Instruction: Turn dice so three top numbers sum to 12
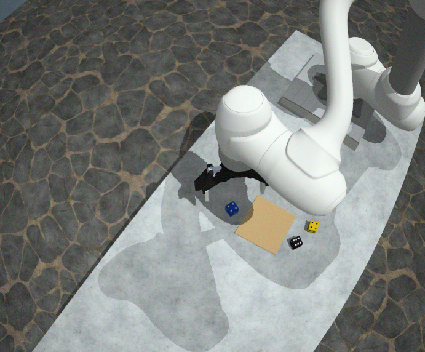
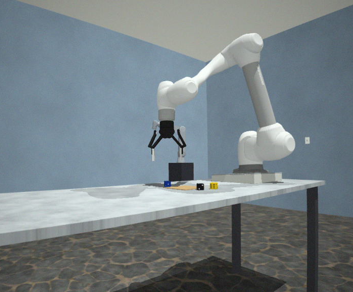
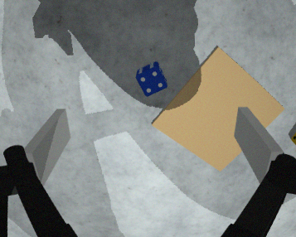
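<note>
Now: hand 130 mm above the blue die. Round my hand: black die: 220 mm to the left, 130 mm below; then tan mat: 10 mm behind, 110 mm to the left, 140 mm below; then yellow die: 70 mm behind, 250 mm to the left, 130 mm below.
</note>
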